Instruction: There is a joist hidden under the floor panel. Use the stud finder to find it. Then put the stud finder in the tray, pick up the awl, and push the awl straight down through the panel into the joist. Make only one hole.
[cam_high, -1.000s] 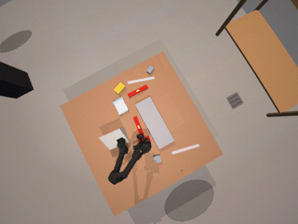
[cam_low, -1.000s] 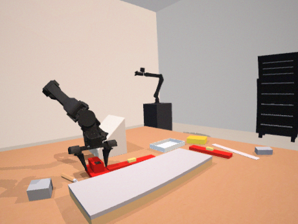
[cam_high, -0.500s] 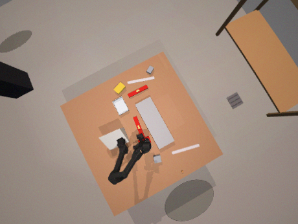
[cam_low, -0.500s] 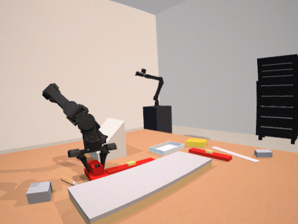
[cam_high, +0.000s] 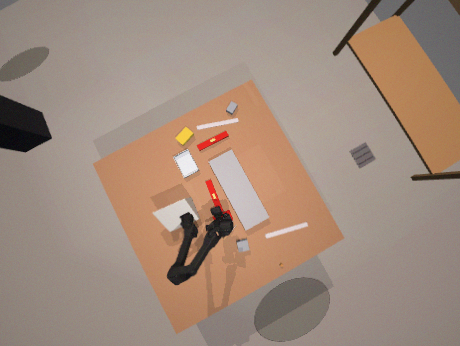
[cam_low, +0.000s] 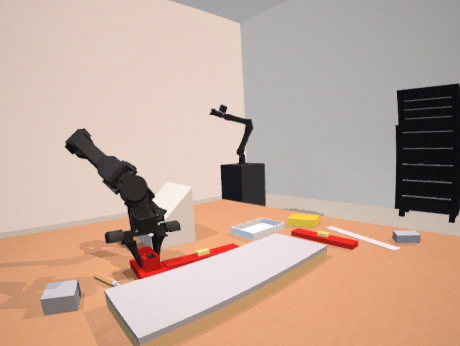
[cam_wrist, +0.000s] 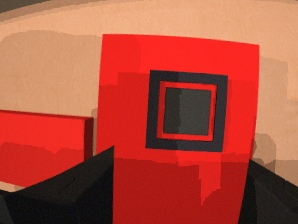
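Now: gripper tip 100 mm to the left of the awl and 20 mm above it. Round my gripper tip: grey block (30 mm ahead, 220 mm to the right, 10 mm below); then square light (20 mm ahead, 30 mm above); then red stud finder (10 mm ahead, 20 mm above).
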